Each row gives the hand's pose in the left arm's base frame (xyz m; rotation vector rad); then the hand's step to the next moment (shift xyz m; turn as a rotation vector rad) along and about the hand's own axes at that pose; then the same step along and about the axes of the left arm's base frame.
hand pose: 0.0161 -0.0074 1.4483 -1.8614 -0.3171 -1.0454
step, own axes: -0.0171 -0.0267 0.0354 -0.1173 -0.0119 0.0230
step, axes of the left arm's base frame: -0.0077 0.0468 -0.0037 -0.0656 0.0494 -0.0876
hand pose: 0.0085 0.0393 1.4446 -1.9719 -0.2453 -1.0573
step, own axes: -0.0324 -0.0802 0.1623 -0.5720 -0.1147 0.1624
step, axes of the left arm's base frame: 0.0331 0.1798 -0.0203 -0.3200 0.3140 -0.4071
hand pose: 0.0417 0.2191 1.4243 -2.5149 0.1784 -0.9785
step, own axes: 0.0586 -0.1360 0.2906 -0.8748 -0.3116 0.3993
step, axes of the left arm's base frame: 0.2330 0.2074 -0.0951 -0.3934 0.6550 -0.6618
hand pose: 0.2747 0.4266 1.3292 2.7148 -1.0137 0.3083
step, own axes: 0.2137 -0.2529 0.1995 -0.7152 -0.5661 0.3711
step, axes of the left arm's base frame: 0.3489 -0.0020 -0.1664 -0.1098 0.7519 -0.6263
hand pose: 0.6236 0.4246 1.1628 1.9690 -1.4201 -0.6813
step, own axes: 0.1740 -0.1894 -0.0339 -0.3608 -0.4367 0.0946
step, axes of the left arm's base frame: 0.1963 -0.1149 -0.1248 0.1072 0.4318 -0.3632
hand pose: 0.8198 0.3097 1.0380 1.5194 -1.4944 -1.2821
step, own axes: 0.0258 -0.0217 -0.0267 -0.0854 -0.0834 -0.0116
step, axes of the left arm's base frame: 0.0291 -0.0268 -0.0168 0.0501 0.0931 -0.0567
